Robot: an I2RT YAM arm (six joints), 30 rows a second.
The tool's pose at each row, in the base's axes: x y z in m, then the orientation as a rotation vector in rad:
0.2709 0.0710 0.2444 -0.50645 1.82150 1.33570
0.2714 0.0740 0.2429 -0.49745 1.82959 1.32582
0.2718 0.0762 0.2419 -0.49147 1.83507 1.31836
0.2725 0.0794 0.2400 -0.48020 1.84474 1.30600
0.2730 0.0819 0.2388 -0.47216 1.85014 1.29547
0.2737 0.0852 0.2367 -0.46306 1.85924 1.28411
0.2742 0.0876 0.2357 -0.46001 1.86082 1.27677
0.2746 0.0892 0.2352 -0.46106 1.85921 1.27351
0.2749 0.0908 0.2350 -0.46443 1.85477 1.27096
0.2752 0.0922 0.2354 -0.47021 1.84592 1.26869
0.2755 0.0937 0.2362 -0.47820 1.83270 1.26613
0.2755 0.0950 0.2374 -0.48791 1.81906 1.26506
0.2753 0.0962 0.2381 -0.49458 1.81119 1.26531
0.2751 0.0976 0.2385 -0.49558 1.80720 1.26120
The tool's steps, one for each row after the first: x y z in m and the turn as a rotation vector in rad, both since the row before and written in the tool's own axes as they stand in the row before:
0.0013 -0.0002 0.0031 0.01207 -0.00030 0.00278
0.0009 -0.0001 0.0023 0.00863 -0.00022 0.00144
0.0015 -0.0004 0.0034 0.01495 -0.00058 0.00337
0.0010 -0.0001 0.0026 0.01134 -0.00176 0.00084
0.0017 -0.0004 0.0036 0.01335 0.00043 0.00265
0.0008 0.0001 0.0025 0.00637 -0.00152 -0.00164
0.0004 0.0001 0.0017 0.00131 -0.00121 -0.00299
0.0002 0.0004 0.0016 -0.00080 -0.00208 -0.00506
-0.0003 0.0006 0.0013 -0.00313 -0.00416 -0.00812
-0.0006 0.0009 0.0014 -0.00502 -0.00639 -0.01136
-0.0008 0.0012 0.0010 -0.00680 -0.00556 -0.01161
-0.0003 0.0010 0.0009 -0.00491 -0.00251 -0.00676
0.0000 0.0009 0.0011 0.00119 -0.00308 -0.00455

